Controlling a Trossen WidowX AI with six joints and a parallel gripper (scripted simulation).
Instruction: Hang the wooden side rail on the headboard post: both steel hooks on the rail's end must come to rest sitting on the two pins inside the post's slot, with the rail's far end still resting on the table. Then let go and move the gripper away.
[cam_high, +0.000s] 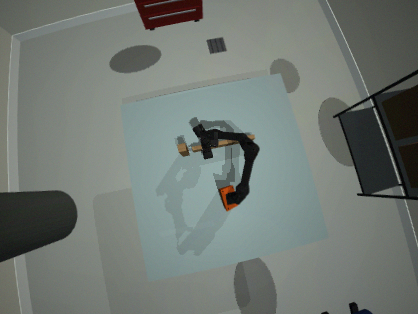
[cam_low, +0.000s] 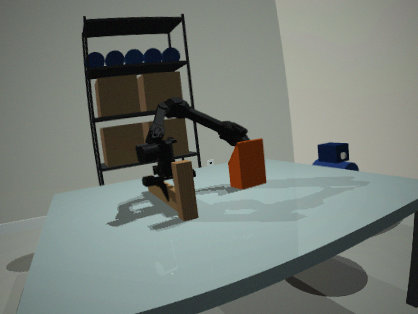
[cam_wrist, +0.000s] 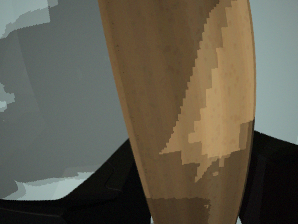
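Right now the wooden headboard post is 15 cm to the left of my gripper tip and 6 cm above it.
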